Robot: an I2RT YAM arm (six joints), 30 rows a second.
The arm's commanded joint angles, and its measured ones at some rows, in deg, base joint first. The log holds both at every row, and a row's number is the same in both.
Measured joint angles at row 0:
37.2 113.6 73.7 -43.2 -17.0 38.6
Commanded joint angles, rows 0 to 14:
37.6 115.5 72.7 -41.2 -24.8 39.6
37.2 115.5 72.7 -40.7 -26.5 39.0
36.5 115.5 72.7 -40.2 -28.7 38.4
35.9 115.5 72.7 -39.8 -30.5 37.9
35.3 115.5 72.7 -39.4 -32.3 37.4
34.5 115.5 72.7 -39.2 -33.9 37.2
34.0 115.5 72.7 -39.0 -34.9 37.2
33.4 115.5 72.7 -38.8 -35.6 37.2
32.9 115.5 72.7 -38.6 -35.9 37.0
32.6 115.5 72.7 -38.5 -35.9 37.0
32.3 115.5 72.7 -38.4 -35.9 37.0
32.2 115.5 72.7 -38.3 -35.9 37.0
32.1 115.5 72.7 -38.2 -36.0 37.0
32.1 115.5 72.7 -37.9 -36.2 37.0
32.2 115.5 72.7 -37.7 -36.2 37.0
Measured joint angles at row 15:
31.7 115.0 72.7 -39.0 -32.5 37.7
